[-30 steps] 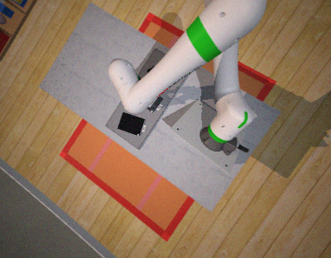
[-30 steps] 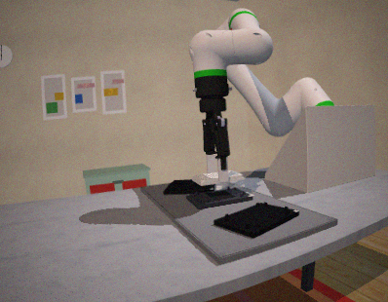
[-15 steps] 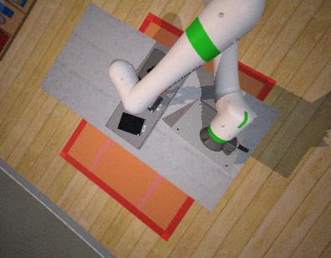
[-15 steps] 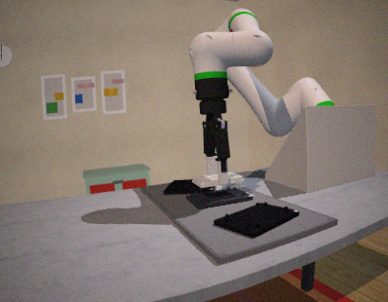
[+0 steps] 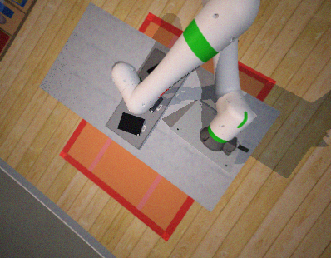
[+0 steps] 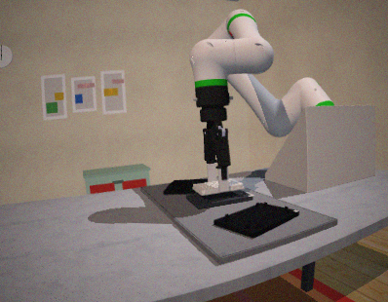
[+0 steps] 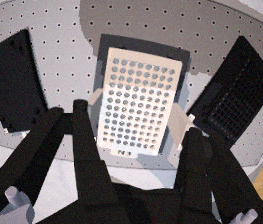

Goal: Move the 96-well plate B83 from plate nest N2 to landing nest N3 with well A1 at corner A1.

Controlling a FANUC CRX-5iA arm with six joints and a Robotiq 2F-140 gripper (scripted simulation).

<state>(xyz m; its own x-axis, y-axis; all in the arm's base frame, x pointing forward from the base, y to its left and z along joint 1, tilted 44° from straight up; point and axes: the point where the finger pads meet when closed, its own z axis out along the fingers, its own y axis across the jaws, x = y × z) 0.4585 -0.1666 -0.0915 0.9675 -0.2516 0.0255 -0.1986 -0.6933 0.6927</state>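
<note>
My hand is 20 mm above the white 96-well plate. Round my hand: black nest (210 mm to the left, 60 mm below, 30 mm ahead); then dark grey nest (60 mm below); then black well plate (170 mm to the right, 40 mm below).
</note>
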